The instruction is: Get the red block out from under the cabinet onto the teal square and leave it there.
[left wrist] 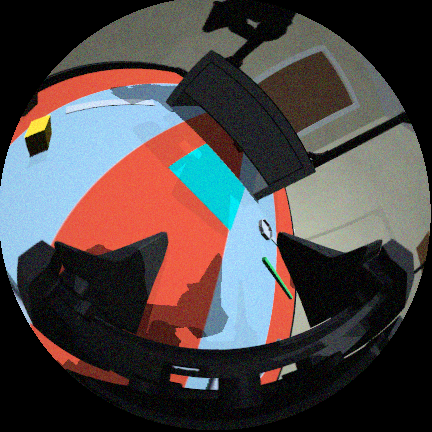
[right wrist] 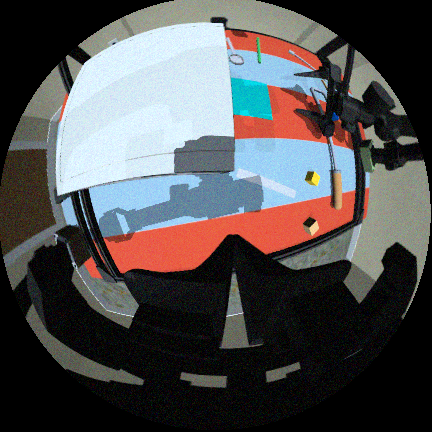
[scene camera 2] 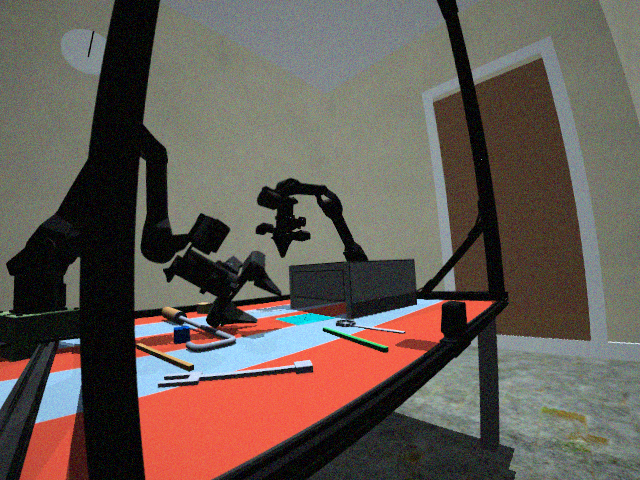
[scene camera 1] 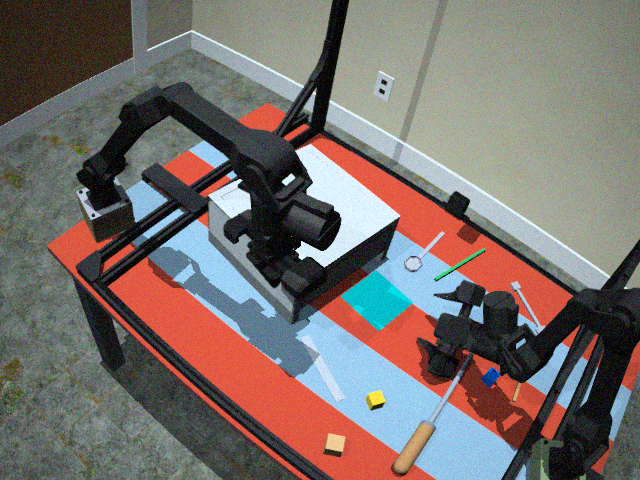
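Seen in the pictures: left gripper, between the fingertips: [left wrist: 223,238] [right wrist: 295,92] [scene camera 2: 268,308] [scene camera 1: 426,316]; right gripper, between the fingertips: [left wrist: 203,30] [right wrist: 232,239] [scene camera 2: 282,257] [scene camera 1: 274,286]; left arm's base, origin of its link: [right wrist: 372,155] [scene camera 2: 38,311] [scene camera 1: 563,465]; right arm's base, origin of its link: [right wrist: 63,250] [scene camera 1: 103,196].
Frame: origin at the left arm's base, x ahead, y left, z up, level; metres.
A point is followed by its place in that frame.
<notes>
The cabinet [scene camera 1: 351,200] {x 0.499, y -0.453, z 0.070 m} [scene camera 2: 366,281] {x 0.442, y -0.477, z 0.019 m} [left wrist: 250,120] {x 0.471, y -0.335, z 0.020 m} [right wrist: 141,100] {x 0.581, y -0.338, z 0.071 m} is a grey box with a white top, standing mid-table. The teal square [scene camera 1: 376,299] {x 0.399, y -0.327, z -0.064 m} [scene camera 2: 304,318] {x 0.396, y -0.327, z -0.064 m} [left wrist: 209,183] {x 0.383, y -0.313, z -0.064 m} [right wrist: 250,98] {x 0.394, y -0.317, z -0.064 m} lies flat just in front of it, bare. I see no red block in any view; the gap under the cabinet is dark. My right gripper [scene camera 1: 299,281] [scene camera 2: 282,250] {x 0.590, y -0.178, z 0.100 m} [right wrist: 232,239] {x 0.590, y -0.178, z 0.100 m} is shut and empty, hanging above the cabinet's near corner. My left gripper [scene camera 1: 430,319] {x 0.298, y -0.284, z -0.025 m} [scene camera 2: 266,307] {x 0.298, y -0.284, z -0.025 m} [left wrist: 223,238] {x 0.298, y -0.284, z -0.025 m} is open and empty, low over the mat beside the teal square, pointing toward the cabinet.
A hook tool with a wooden handle [scene camera 1: 413,448] {x 0.289, y 0.000, z -0.031 m} [scene camera 2: 170,312] {x 0.266, y -0.021, z -0.037 m} [right wrist: 336,189] {x 0.296, y -0.016, z -0.039 m} lies under the left arm. Nearby are a blue cube [scene camera 1: 490,376] {x 0.147, y -0.186, z -0.040 m} [scene camera 2: 181,333] {x 0.132, y -0.201, z -0.047 m}, a yellow cube [scene camera 1: 375,399] {x 0.370, y -0.086, z -0.040 m} [left wrist: 38,132], a tan cube [scene camera 1: 334,444] {x 0.427, y 0.021, z -0.035 m}, a green stick [scene camera 1: 459,264] {x 0.223, y -0.473, z -0.057 m} [scene camera 2: 356,339] {x 0.202, y -0.493, z -0.059 m} and a small ring tool [scene camera 1: 413,263] {x 0.331, y -0.447, z -0.062 m}.
</notes>
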